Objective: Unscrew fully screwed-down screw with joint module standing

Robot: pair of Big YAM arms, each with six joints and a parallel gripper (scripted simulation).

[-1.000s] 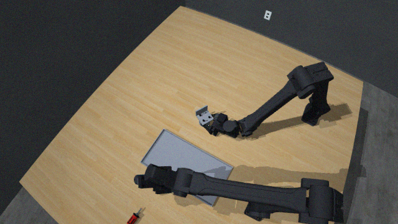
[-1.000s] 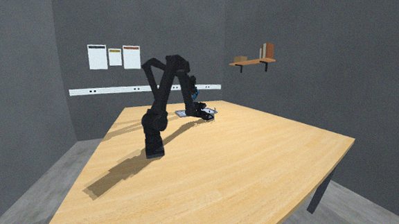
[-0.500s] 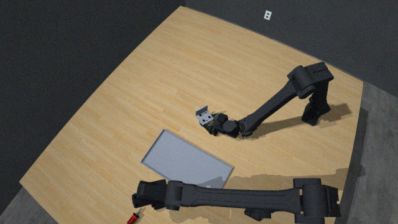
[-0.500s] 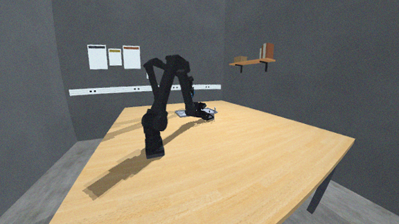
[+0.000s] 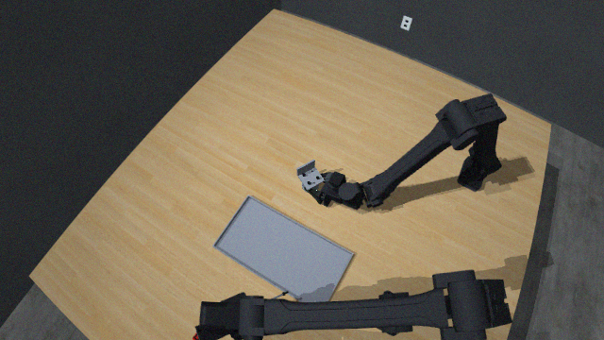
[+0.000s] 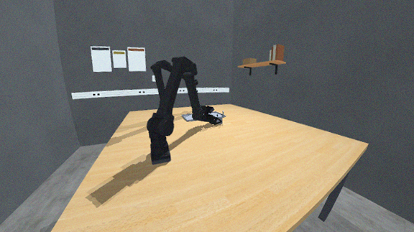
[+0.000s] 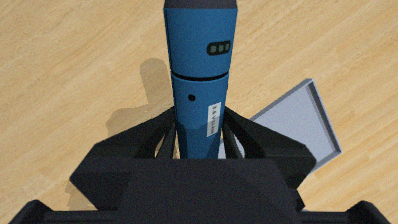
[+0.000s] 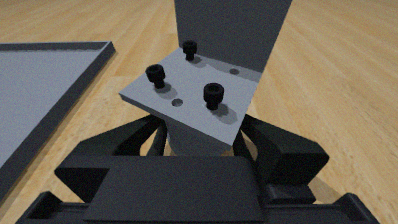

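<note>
My right hand is 10 mm below the joint module. Also, from my right hand: grey bracket 50 mm above; then grey tray 80 mm behind, 250 mm to the left, 20 mm below.
</note>
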